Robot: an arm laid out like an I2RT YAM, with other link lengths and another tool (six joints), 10 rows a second.
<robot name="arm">
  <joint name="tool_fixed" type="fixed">
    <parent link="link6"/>
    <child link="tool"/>
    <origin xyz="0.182 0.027 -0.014" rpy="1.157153 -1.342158 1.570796"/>
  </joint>
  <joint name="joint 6" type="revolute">
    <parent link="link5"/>
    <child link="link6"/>
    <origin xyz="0.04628 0 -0.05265"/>
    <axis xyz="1 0 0"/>
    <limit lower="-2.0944" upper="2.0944"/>
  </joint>
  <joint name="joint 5" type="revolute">
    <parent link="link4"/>
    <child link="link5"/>
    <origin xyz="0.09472 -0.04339 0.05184"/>
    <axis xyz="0 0 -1"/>
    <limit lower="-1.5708" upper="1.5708"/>
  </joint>
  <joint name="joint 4" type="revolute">
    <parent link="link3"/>
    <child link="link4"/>
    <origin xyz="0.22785 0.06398 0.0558"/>
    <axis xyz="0 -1 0"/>
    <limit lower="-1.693" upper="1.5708"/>
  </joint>
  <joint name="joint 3" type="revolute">
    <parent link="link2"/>
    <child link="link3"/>
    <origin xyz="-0.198 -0.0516 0"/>
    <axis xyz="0 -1 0"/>
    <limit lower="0" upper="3.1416"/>
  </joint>
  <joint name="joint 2" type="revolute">
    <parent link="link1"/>
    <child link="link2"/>
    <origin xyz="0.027 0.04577 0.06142"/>
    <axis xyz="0 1 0"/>
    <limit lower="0" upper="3.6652"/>
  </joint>
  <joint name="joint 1" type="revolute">
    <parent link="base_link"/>
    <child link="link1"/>
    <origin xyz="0 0 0.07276"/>
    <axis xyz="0 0 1"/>
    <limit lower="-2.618" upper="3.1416"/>
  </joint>
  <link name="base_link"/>
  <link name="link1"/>
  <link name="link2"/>
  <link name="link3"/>
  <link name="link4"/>
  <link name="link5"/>
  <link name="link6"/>
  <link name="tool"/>
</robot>
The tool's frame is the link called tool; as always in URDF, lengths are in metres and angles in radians.
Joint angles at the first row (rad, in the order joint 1, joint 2, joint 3, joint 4, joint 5, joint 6):
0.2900, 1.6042, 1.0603, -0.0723, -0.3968, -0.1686
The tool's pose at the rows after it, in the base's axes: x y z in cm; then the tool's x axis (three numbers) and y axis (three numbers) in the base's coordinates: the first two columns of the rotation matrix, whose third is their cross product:
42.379 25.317 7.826 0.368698 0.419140 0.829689 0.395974 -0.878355 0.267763
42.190 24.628 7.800 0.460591 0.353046 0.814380 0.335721 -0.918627 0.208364
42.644 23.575 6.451 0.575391 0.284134 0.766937 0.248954 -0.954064 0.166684
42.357 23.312 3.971 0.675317 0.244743 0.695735 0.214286 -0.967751 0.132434
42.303 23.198 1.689 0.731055 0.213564 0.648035 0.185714 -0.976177 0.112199
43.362 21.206 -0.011 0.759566 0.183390 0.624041 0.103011 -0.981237 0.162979
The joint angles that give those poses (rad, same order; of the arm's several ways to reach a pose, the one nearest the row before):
0.2884, 1.5541, 1.0464, -0.1329, -0.3752, -0.0962
0.2870, 1.5298, 1.0423, -0.1753, -0.3418, 0.0058
0.2868, 1.5654, 1.0808, -0.2368, -0.2815, 0.1142
0.2868, 1.6468, 1.1373, -0.3031, -0.2703, 0.1833
0.2869, 1.7162, 1.1558, -0.3049, -0.2641, 0.2307
0.2796, 1.7530, 1.1642, -0.3017, -0.1768, 0.2625

